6 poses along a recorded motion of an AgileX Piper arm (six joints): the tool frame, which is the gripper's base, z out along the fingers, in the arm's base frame.
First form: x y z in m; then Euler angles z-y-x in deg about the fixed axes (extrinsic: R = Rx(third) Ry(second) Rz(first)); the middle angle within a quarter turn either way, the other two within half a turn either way.
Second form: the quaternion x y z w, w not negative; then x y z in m. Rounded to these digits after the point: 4 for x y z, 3 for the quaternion.
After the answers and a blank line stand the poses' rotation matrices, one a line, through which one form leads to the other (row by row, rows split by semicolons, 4 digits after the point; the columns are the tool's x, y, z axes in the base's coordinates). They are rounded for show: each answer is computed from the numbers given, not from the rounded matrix.
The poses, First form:
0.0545 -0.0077 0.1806 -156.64 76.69 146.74
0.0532 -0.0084 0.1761 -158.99 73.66 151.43
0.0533 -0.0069 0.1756 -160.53 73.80 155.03
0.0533 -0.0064 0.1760 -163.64 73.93 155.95
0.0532 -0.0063 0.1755 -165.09 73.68 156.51
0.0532 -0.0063 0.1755 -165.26 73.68 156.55
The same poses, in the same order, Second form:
-0.022 0.772 -0.099 0.628 0.0545 -0.0077 0.1806
-0.004 0.790 -0.088 0.607 0.0532 -0.0084 0.1761
0.004 0.791 -0.071 0.607 0.0533 -0.0069 0.1756
-0.013 0.791 -0.081 0.606 0.0533 -0.0064 0.1760
-0.019 0.793 -0.085 0.603 0.0532 -0.0063 0.1755
-0.020 0.793 -0.086 0.603 0.0532 -0.0063 0.1755

-0.2113 0.0913 0.9731; -0.1584 0.9793 -0.1263; -0.9645 -0.1808 -0.1925
-0.2626 0.1009 0.9596; -0.1135 0.9844 -0.1345; -0.9582 -0.1443 -0.2471
-0.2630 0.0930 0.9603; -0.0800 0.9898 -0.1178; -0.9615 -0.1078 -0.2529
-0.2656 0.0780 0.9609; -0.1185 0.9865 -0.1128; -0.9568 -0.1439 -0.2528
-0.2715 0.0723 0.9597; -0.1337 0.9847 -0.1120; -0.9531 -0.1587 -0.2577
-0.2718 0.0715 0.9597; -0.1359 0.9844 -0.1118; -0.9527 -0.1608 -0.2578

